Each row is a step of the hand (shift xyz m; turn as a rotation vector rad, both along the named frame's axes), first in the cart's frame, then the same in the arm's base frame.
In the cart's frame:
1: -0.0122 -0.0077 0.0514 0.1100 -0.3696 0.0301
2: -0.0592 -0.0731 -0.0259 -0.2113 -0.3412 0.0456
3: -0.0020 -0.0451 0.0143 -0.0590 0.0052 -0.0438
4: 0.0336 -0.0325 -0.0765 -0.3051 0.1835 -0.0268
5: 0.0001 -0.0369 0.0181 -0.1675 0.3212 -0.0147
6: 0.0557 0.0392 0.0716 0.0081 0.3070 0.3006
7: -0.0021 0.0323 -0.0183 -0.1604 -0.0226 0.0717
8: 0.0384 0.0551 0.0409 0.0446 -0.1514 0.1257
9: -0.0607 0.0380 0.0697 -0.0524 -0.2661 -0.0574
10: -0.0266 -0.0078 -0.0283 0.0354 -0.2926 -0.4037
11: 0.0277 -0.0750 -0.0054 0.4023 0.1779 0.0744
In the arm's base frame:
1: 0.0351 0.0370 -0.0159 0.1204 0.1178 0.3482
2: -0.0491 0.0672 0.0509 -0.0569 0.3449 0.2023
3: 0.0143 0.0306 0.0332 -0.0702 0.0197 -0.0103
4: -0.0394 -0.0444 0.0672 -0.2154 0.1183 -0.2590
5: 0.0179 0.0268 0.0255 -0.1373 -0.0446 -0.3326
6: 0.0869 -0.0262 -0.0390 0.2210 -0.0165 -0.3682
7: -0.0188 -0.0232 -0.0222 -0.0337 0.1619 -0.0636
8: 0.0507 -0.0360 -0.0482 0.1406 0.1021 0.1025
9: 0.0176 0.0582 -0.0793 -0.0539 0.1433 0.2311
10: -0.0377 0.0099 0.0071 -0.2802 -0.0710 0.4078
11: 0.0183 0.0146 0.0767 0.2793 -0.3461 -0.0348

